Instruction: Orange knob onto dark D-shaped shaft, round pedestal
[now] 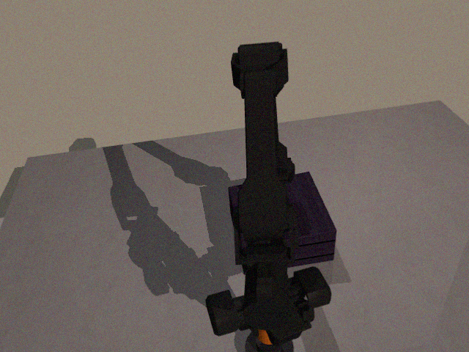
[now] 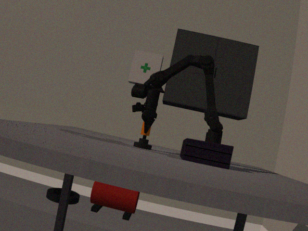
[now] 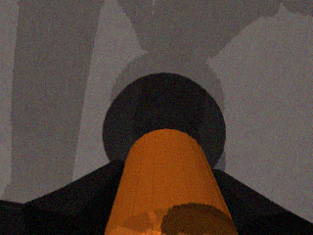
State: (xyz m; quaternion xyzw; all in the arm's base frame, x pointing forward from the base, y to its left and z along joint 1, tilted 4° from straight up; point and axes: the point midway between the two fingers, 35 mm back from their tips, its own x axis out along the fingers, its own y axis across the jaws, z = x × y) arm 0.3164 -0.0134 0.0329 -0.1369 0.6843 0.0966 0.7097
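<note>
The orange knob lies 2 cm above my gripper tip. The rest, counted from my gripper tip: dark round pedestal 4 cm below.
</note>
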